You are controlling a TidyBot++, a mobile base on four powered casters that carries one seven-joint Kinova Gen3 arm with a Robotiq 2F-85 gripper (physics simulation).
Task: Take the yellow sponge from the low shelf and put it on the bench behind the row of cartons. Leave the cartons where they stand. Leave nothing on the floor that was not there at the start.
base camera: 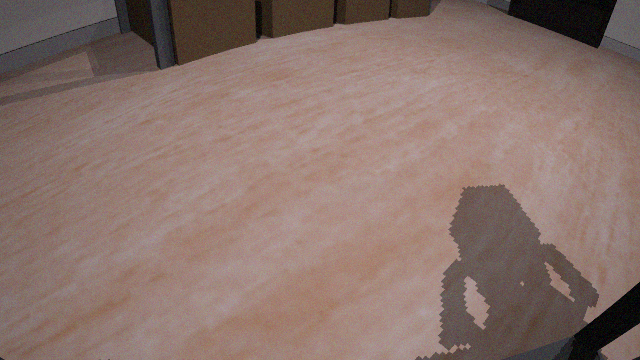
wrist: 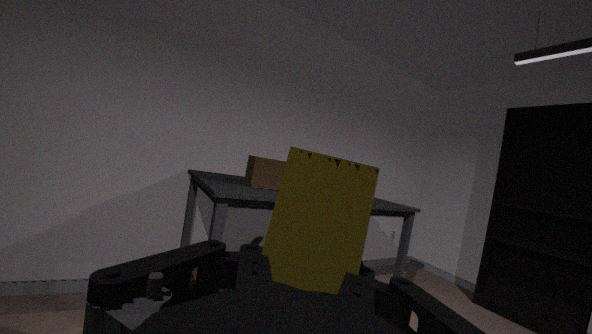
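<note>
The yellow sponge stands up between the fingertips of my gripper in the wrist view. My gripper is shut on it. Beyond it, some distance off, is the grey bench, partly hidden by the sponge. A brown carton stands on the bench top, its right part hidden behind the sponge. In the base view several brown cartons stand in a row on the floor beside the bench leg, among them a near carton and another carton. The low shelf cannot be made out for certain.
A tall dark unit stands at the right. A wall runs behind the bench. A lit lamp hangs at the upper right. A shadow of the arm lies on the floor. A black bar crosses the lower right corner.
</note>
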